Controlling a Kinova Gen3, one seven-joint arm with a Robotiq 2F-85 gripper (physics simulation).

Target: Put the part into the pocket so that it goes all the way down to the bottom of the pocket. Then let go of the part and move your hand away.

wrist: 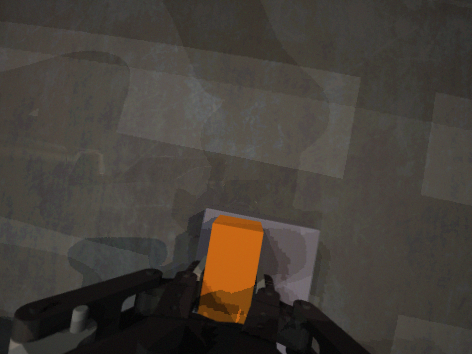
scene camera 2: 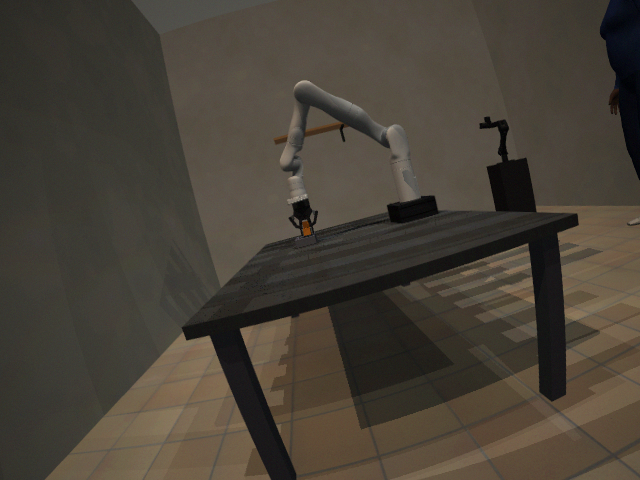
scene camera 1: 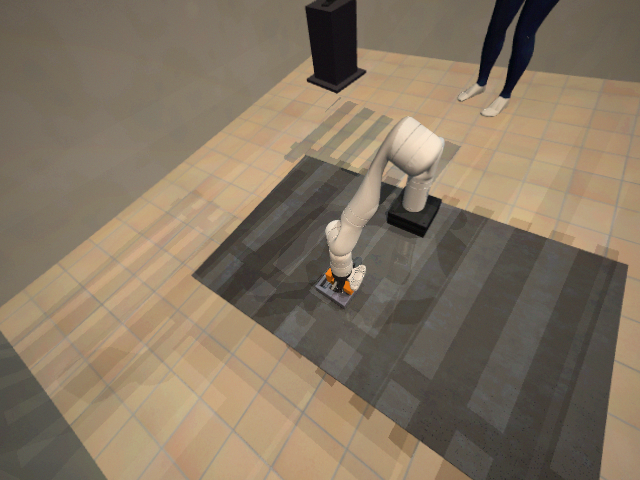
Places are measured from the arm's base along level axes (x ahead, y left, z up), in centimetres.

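Pixels of known places: gripper, between the fingertips: (wrist: 231, 273) (scene camera 2: 308, 235) (scene camera 1: 343, 287); arm's base, origin of its link: (scene camera 2: 409, 200) (scene camera 1: 413, 203).
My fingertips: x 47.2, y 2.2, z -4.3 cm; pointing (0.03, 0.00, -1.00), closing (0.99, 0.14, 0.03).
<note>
For each thing: its middle in the pictures, then the offset to it from my fingertips. Level surfaces: height alone.
- orange part, middle of its body: (wrist: 222, 319) (scene camera 1: 340, 281) (scene camera 2: 306, 227) dx +0.1, dy -1.3, dz +3.5 cm
- grey pocket block, middle of its body: (wrist: 245, 298) (scene camera 1: 336, 288) (scene camera 2: 306, 240) dx +1.8, dy -2.3, dz -1.8 cm
- dark table, height of its surface: dz -3.6 cm
The orange part (scene camera 1: 329, 275) (scene camera 2: 306, 227) (wrist: 232, 257) is a long block, held between the fingers of my gripper (scene camera 1: 339, 289) (scene camera 2: 306, 235) (wrist: 231, 273). My gripper points down and is shut on it. The grey pocket block (scene camera 1: 342, 301) (scene camera 2: 306, 241) (wrist: 297, 250) lies on the table directly below. In the wrist view the part covers the left and middle of the block, and bare grey top shows on the right. The part's underside and the pocket are mostly hidden, so I cannot tell whether the part has entered the pocket or how deep.
The dark table (scene camera 1: 444, 330) (scene camera 2: 361, 263) carries the arm's black base (scene camera 1: 413, 215) (scene camera 2: 412, 209) behind the block. A black pedestal (scene camera 1: 333, 43) (scene camera 2: 511, 183) stands on the floor beyond the table. A person (scene camera 1: 516, 46) (scene camera 2: 628, 87) stands away from the table.
</note>
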